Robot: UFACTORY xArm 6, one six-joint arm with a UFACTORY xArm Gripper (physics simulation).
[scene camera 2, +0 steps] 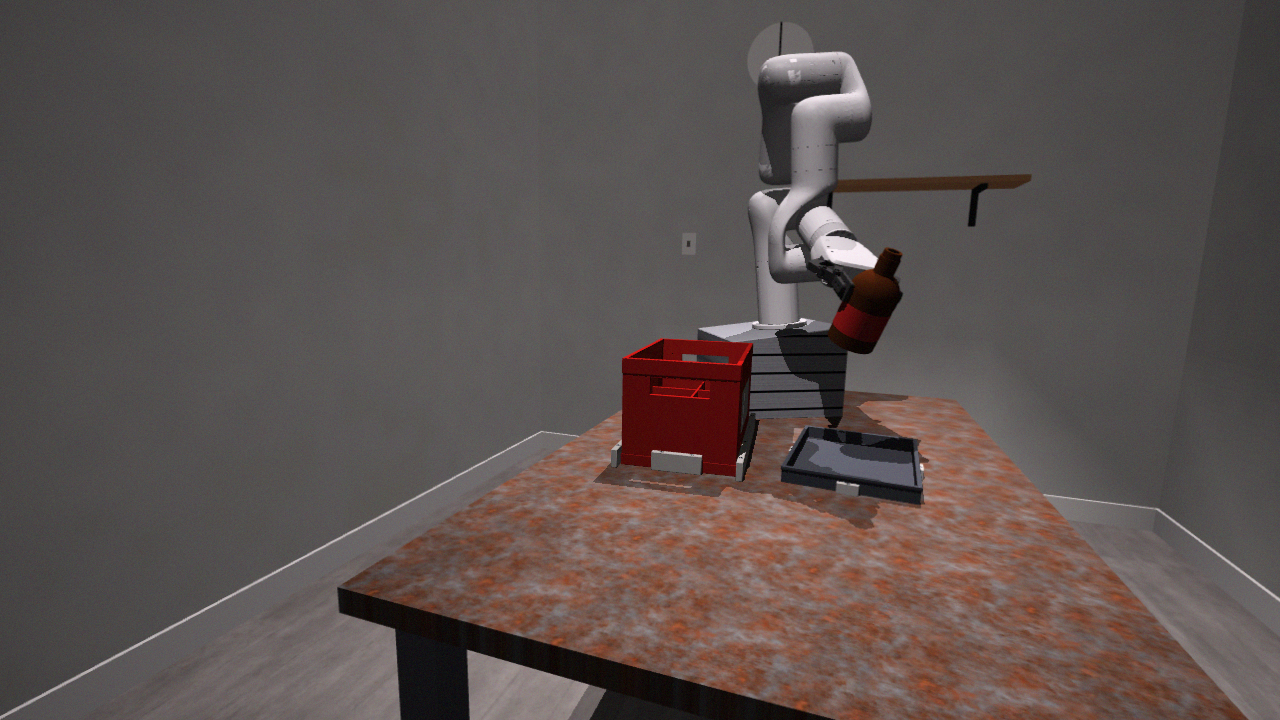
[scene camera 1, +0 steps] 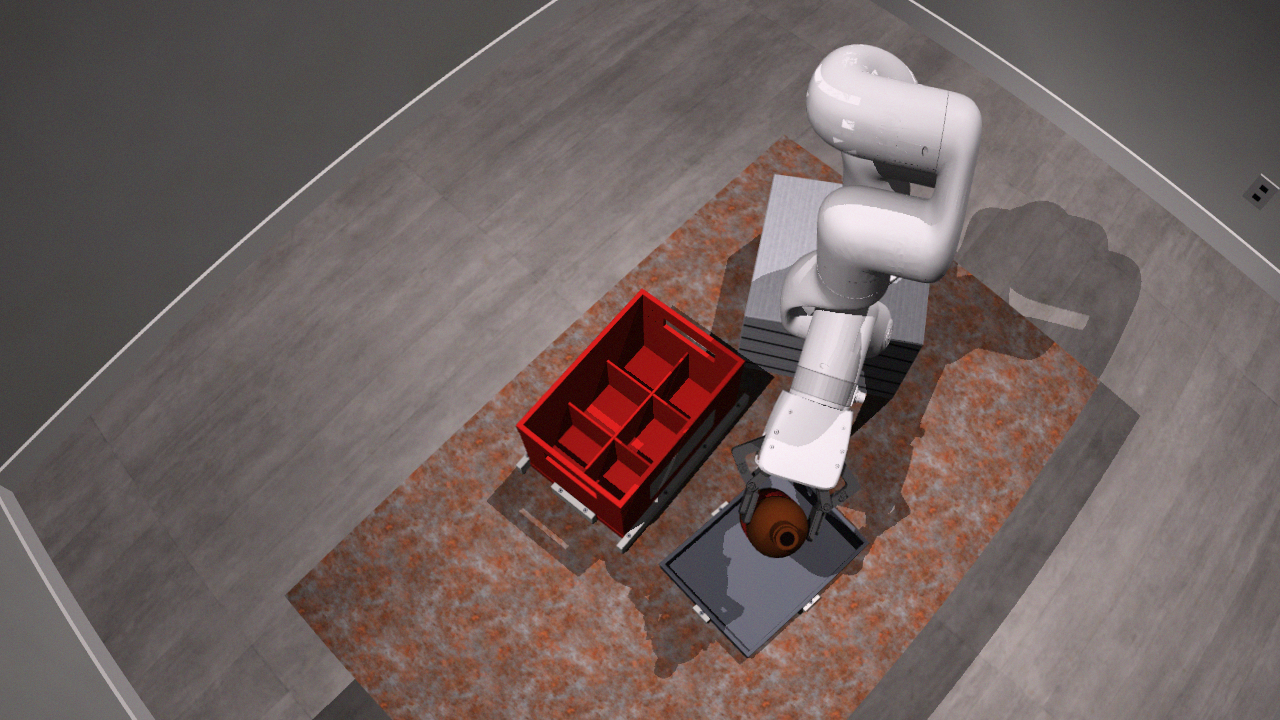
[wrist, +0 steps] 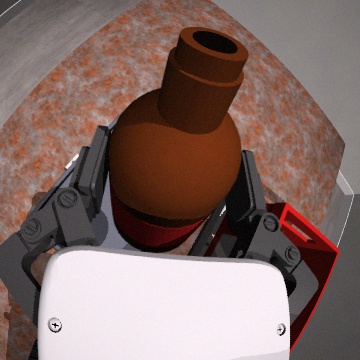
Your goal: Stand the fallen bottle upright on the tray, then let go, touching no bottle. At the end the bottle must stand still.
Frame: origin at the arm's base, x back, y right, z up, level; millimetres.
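Seen in the pictures: gripper, fingertip midpoint: (scene camera 2: 872,297) (wrist: 172,152); arm's base, link origin: (scene camera 2: 779,325).
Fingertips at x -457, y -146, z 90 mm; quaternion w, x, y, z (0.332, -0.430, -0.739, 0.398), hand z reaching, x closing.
Offsets run from my fingertips to a thing's top centre.
A brown bottle @[dx +4, dy +2, dz +74 mm] (scene camera 1: 775,528) (scene camera 2: 866,309) (wrist: 175,160) with a red label is held in the air, tilted, its neck up and leaning to the right in scene camera 2. My gripper (wrist: 172,152) is shut on the bottle's body, one finger on each side. The dark grey tray @[dx +35, dy +4, dz -252 mm] (scene camera 1: 748,651) (scene camera 2: 852,491) lies on the table, below the bottle and well apart from its base. In scene camera 1 the bottle hides the tray's back part. The tray is mostly hidden behind the bottle and gripper in the wrist view.
A red crate @[dx +61, dy +279, dz -103 mm] (scene camera 1: 572,483) (scene camera 2: 684,429) with several compartments stands beside the tray, to its left in both scene views. Its edge also shows at the lower right of the wrist view. White brackets sit around the crate and tray. The grey robot base block (scene camera 2: 796,376) stands behind them.
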